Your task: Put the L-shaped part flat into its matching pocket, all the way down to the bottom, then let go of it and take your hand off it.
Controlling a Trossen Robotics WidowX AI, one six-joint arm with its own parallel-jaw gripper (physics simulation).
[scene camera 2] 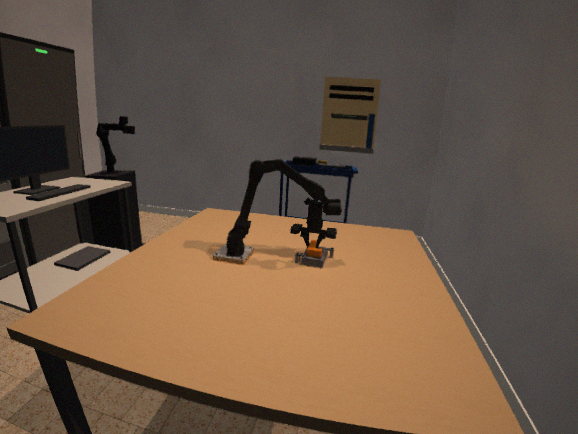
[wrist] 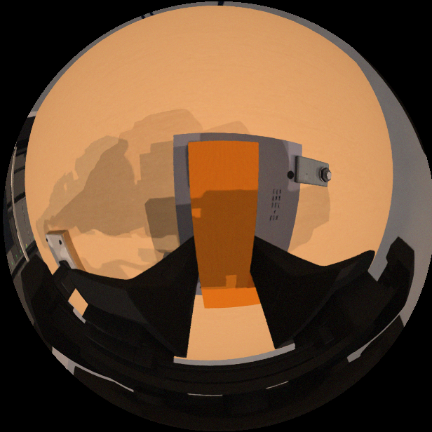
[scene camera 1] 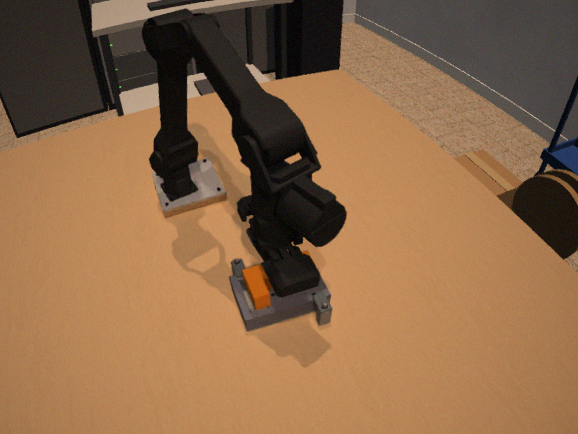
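Pixels of known places: gripper, fingertip midpoint: (scene camera 2: 312,249); arm's base, link origin: (scene camera 2: 235,253) (scene camera 1: 179,188).
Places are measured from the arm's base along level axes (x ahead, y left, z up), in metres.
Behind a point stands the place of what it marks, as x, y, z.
The orange L-shaped part (scene camera 1: 257,286) @(0.339, -0.005, 0.043) (scene camera 2: 314,252) @(0.329, -0.016, 0.034) (wrist: 224,170) is over the grey pocket block (scene camera 1: 285,312) @(0.379, 0.018, 0.003) (scene camera 2: 313,261) @(0.326, -0.035, 0.003) (wrist: 281,162) and stands clearly above its top face. In scene camera 1 a pale strip of pocket shows beside the part's left end. In the wrist view the part shows as a long bar; its L shape and underside are hidden, so I cannot tell whether any of it is inside the pocket. My gripper (scene camera 1: 291,274) @(0.323, 0.037, 0.022) (scene camera 2: 313,244) @(0.323, 0.037, 0.022) (wrist: 221,241) is shut on the part, with one black finger on each side.
Grey clamps with bolts stand at two corners of the block, one at its front right (scene camera 1: 324,310) @(0.417, 0.063, 0.018) and one at its back left (scene camera 1: 238,267) @(0.272, -0.003, 0.018). The arm's metal base plate (scene camera 1: 207,182) @(0.019, 0.059, 0.000) (scene camera 2: 220,256) @(-0.053, -0.038, -0.001) (wrist: 59,245) is on the wooden table (scene camera 1: 125,350) @(0.293, -0.230, -0.023) (scene camera 2: 280,325) @(0.215, -0.419, -0.023).
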